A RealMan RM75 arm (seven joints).
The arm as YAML. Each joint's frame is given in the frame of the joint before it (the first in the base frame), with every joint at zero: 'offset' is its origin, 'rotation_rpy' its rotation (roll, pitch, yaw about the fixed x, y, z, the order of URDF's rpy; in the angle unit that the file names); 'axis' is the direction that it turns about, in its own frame. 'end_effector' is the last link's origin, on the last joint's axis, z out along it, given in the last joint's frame.
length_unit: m
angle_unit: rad
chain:
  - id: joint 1
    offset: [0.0, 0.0, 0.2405]
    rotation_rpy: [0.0, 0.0, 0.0]
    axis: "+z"
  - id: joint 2
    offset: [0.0, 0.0, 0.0]
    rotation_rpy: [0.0, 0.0, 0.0]
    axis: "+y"
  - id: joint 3
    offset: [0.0, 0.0, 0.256]
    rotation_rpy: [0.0, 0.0, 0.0]
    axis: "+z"
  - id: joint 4
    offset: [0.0, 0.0, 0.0]
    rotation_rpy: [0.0, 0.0, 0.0]
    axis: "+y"
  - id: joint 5
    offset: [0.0, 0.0, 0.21]
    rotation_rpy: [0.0, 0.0, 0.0]
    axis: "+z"
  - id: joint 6
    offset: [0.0, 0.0, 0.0]
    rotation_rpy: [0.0, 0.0, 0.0]
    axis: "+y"
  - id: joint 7
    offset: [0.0, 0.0, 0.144]
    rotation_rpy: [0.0, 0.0, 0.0]
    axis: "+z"
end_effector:
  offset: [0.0, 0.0, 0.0]
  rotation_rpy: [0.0, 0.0, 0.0]
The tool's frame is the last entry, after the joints.
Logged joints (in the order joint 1, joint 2, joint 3, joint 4, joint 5, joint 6, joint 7), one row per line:
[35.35 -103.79 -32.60 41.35 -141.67 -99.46 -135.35]
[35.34 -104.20 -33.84 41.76 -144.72 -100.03 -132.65]
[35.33 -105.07 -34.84 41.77 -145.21 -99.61 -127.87]
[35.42 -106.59 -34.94 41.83 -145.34 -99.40 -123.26]
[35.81 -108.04 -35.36 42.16 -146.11 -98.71 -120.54]
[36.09 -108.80 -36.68 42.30 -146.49 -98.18 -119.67]
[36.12 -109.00 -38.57 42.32 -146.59 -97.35 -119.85]
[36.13 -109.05 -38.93 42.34 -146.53 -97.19 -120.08]
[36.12 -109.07 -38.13 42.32 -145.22 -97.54 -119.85]
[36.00 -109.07 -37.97 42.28 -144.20 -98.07 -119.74]
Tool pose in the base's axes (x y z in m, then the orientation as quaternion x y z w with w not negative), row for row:
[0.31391 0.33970 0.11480 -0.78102 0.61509 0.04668 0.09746]
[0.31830 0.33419 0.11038 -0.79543 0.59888 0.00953 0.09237]
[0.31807 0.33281 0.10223 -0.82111 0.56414 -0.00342 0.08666]
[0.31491 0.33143 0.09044 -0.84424 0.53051 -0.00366 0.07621]
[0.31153 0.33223 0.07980 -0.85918 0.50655 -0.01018 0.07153]
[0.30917 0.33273 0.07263 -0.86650 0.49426 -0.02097 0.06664]
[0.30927 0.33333 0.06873 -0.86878 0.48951 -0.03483 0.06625]
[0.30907 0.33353 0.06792 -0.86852 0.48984 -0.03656 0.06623]
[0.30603 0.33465 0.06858 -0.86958 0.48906 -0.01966 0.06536]
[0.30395 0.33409 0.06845 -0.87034 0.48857 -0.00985 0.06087]
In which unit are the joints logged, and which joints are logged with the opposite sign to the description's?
The joints are logged in degrees. Opposite sign: joint 2, joint 4, joint 7.
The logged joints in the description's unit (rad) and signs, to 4 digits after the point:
[0.6170 1.8115 -0.5690 -0.7217 -2.4726 -1.7359 2.3623]
[0.6168 1.8186 -0.5906 -0.7288 -2.5258 -1.7459 2.3152]
[0.6166 1.8338 -0.6081 -0.7290 -2.5344 -1.7385 2.2318]
[0.6182 1.8603 -0.6098 -0.7301 -2.5367 -1.7349 2.1513]
[0.6250 1.8857 -0.6171 -0.7358 -2.5501 -1.7228 2.1038]
[0.6299 1.8989 -0.6402 -0.7383 -2.5567 -1.7136 2.0886]
[0.6304 1.9024 -0.6732 -0.7386 -2.5585 -1.6991 2.0918]
[0.6306 1.9033 -0.6795 -0.7390 -2.5574 -1.6963 2.0958]
[0.6304 1.9036 -0.6655 -0.7386 -2.5346 -1.7024 2.0918]
[0.6283 1.9036 -0.6627 -0.7379 -2.5168 -1.7116 2.0899]

